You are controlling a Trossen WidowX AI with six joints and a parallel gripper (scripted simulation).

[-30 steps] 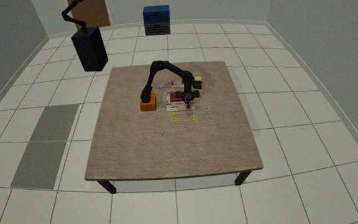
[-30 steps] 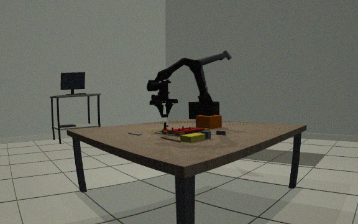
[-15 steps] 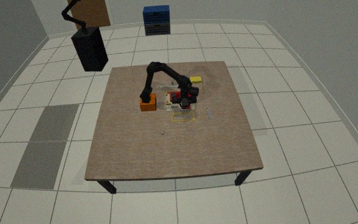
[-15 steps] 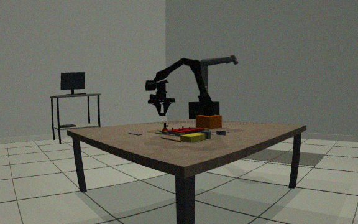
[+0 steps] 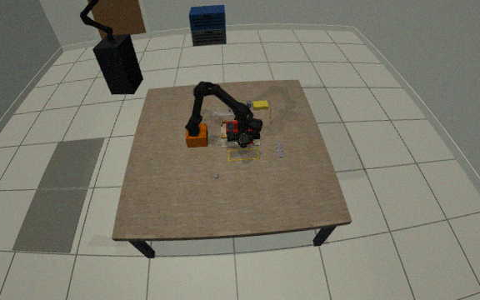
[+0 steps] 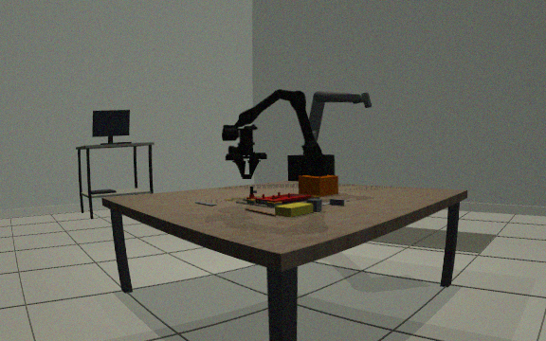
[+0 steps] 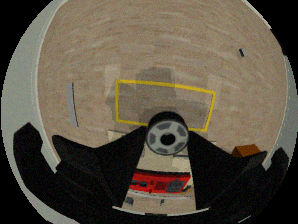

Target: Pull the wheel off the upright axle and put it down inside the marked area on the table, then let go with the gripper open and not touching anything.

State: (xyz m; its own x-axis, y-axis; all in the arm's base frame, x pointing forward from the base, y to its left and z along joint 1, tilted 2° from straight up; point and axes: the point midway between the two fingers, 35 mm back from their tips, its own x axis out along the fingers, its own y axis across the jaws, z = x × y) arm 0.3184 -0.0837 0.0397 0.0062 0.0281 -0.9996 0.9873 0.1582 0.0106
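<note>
My gripper tip is now right at the dark wheel. From my gripper tip the other things lie so: grey bar: 230 mm ahead, 90 mm below, 60 mm to the left; then tiny grey bit: 180 mm to the right, 140 mm behind, 90 mm below; then axle: 110 mm to the left, 60 mm below, 40 mm ahead.
</note>
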